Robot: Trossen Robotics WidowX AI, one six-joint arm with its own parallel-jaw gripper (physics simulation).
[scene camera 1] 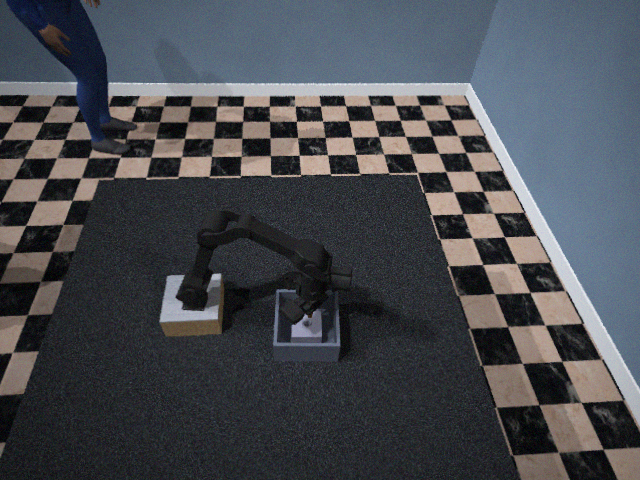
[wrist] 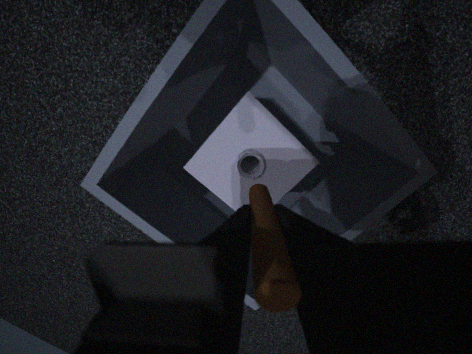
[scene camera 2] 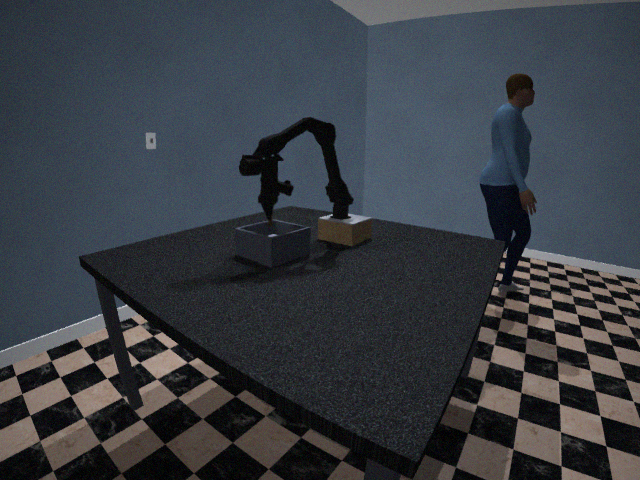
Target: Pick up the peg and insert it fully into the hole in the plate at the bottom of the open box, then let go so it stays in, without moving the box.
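Places are measured from the arm's base along level axes (x up, y ahead, z left), in millimetres.
Where they show: gripper, fingertip midpoint: [scene camera 1: 310, 312] [wrist: 261, 212] [scene camera 2: 269, 219]; arm's base, origin of the base link: [scene camera 1: 195, 301] [scene camera 2: 340, 217].
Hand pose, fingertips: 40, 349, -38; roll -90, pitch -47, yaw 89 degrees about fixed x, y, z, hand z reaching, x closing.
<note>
Things, the pixels of their centre, and the offset from my fingertips, as dx, dy, dz. Level surfaces: height alone.
- orange-brown peg, body centre: [wrist: 264, 224] +17, -2, +1
- grey-blue box, body centre: [wrist: 250, 162] [scene camera 1: 306, 324] [scene camera 2: 272, 241] -80, -10, +4
- pale square plate, body centre: [wrist: 249, 159] [scene camera 1: 306, 327] -95, -10, +4
- dark speckled table, its level: dx -129
An orange-brown peg [scene camera 1: 309, 314] [wrist: 266, 245] is clamped between the fingers of my gripper [scene camera 1: 309, 310] [scene camera 2: 269, 219] [wrist: 261, 211], which points down over the open box. The grey-blue box [scene camera 1: 306, 353] [scene camera 2: 253, 249] [wrist: 134, 111] stands on the table. In its bottom lies a pale square plate [scene camera 1: 306, 335] [wrist: 242, 127] with a round hole [scene camera 1: 306, 323] [wrist: 250, 163]. In the wrist view the peg's far end shows just below the hole, over the plate, and the hole is open. In the second scene view the fingertips are near the height of the box rim; the peg's lower end is hard to make out.
The arm's base stands on a wooden block [scene camera 1: 191, 328] [scene camera 2: 345, 232] with a white top, beside the box. Both stand on a dark speckled table [scene camera 1: 206, 403] [scene camera 2: 330, 320]. The box walls surround the plate on all sides. A person [scene camera 1: 93, 77] [scene camera 2: 509, 149] is beyond the table.
</note>
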